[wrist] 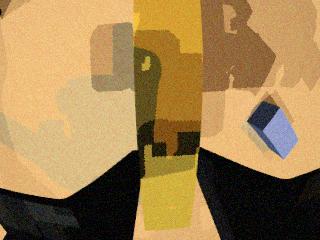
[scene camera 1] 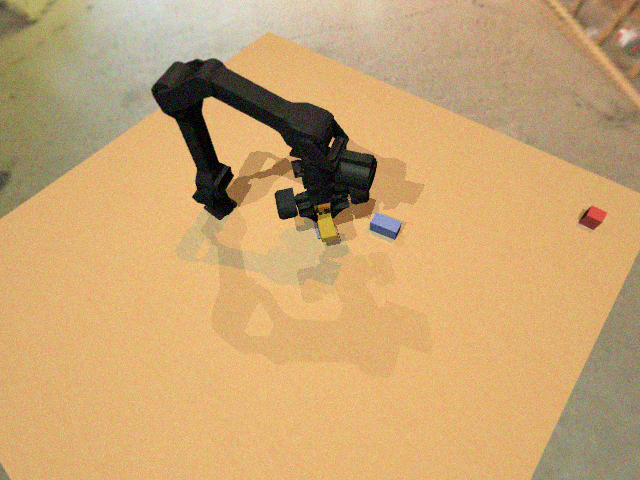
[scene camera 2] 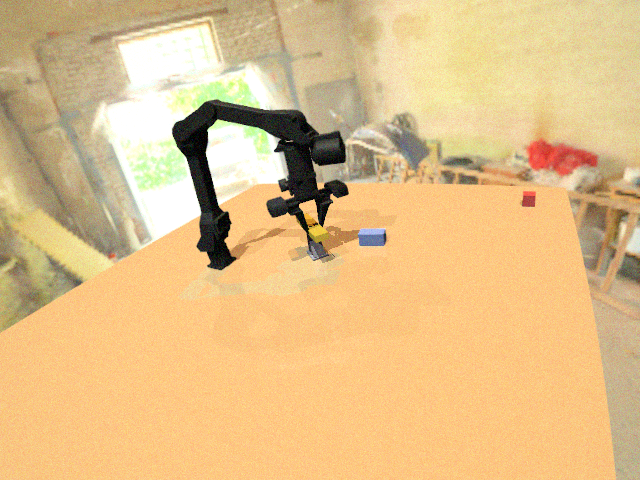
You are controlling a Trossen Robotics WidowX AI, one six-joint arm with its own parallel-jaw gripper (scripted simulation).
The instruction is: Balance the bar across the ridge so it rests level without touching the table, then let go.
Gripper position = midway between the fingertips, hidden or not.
Note:
The gripper (scene camera 1: 324, 218) holds a yellow bar (wrist: 168, 65). Also in view: a blue block (wrist: 268, 120).
The gripper shows as well in the wrist view (wrist: 167, 156) and in scene camera 2 (scene camera 2: 314, 230).

